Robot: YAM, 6 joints.
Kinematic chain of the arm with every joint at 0, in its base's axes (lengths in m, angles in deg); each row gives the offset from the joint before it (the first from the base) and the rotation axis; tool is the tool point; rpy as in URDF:
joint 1: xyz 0 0 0.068 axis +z
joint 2: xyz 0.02 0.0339 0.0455 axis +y
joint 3: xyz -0.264 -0.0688 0 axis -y
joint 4: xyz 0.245 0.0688 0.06 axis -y
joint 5: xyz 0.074 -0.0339 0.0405 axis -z
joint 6: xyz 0.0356 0 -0.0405 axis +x
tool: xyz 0 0 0 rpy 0 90 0
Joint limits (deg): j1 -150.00..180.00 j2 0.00..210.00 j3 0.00..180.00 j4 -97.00..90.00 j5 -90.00..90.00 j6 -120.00..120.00
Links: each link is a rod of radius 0.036 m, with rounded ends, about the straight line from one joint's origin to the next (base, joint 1, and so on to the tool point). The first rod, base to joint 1, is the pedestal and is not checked.
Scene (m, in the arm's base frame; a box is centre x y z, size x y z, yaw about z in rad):
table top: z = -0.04
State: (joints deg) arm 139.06 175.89 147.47 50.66 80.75 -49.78
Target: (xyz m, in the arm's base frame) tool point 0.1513 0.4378 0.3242
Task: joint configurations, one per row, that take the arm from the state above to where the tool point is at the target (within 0.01 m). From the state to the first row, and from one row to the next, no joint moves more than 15 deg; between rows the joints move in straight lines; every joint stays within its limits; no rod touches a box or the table.
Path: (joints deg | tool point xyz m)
1: 126.32 165.33 137.00 54.95 82.60 -49.78 | -0.3209 0.4961 0.1521
2: 113.57 154.78 126.54 59.25 84.45 -49.78 | -0.1952 0.5361 0.2028
3: 100.83 144.22 116.07 63.54 86.30 -49.78 | -0.0667 0.5377 0.2494
4: 88.09 133.67 105.60 67.83 88.15 -49.78 | 0.0524 0.5030 0.2902
5: 75.34 123.11 95.13 72.13 90.00 -49.78 | 0.1513 0.4378 0.3242

